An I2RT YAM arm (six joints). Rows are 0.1 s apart.
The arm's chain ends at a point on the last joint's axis. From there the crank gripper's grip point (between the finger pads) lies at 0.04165 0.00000 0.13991 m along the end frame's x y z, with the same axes.
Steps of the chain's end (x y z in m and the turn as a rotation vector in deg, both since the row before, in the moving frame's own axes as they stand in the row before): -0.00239 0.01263 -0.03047 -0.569 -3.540 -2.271; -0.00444 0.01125 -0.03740 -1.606 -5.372 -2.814; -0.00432 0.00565 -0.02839 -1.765 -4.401 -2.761; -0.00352 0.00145 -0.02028 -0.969 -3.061 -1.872; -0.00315 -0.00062 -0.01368 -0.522 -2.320 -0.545; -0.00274 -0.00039 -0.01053 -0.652 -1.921 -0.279; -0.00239 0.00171 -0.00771 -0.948 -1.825 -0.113; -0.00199 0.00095 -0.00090 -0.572 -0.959 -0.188; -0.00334 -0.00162 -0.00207 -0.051 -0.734 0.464
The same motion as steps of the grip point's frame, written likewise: -0.01111 0.01255 -0.02816 -0.569 -3.540 -2.271; -0.01767 0.01350 -0.03414 -1.606 -5.372 -2.814; -0.01512 0.00826 -0.02564 -1.765 -4.401 -2.761; -0.01103 0.00260 -0.01826 -0.969 -3.061 -1.872; -0.00884 0.00029 -0.01211 -0.522 -2.320 -0.545; -0.00745 0.00102 -0.00922 -0.652 -1.921 -0.279; -0.00686 0.00396 -0.00647 -0.948 -1.825 -0.113; -0.00434 0.00222 -0.00023 -0.572 -0.959 -0.188; -0.00514 -0.00117 -0.00155 -0.051 -0.734 0.464
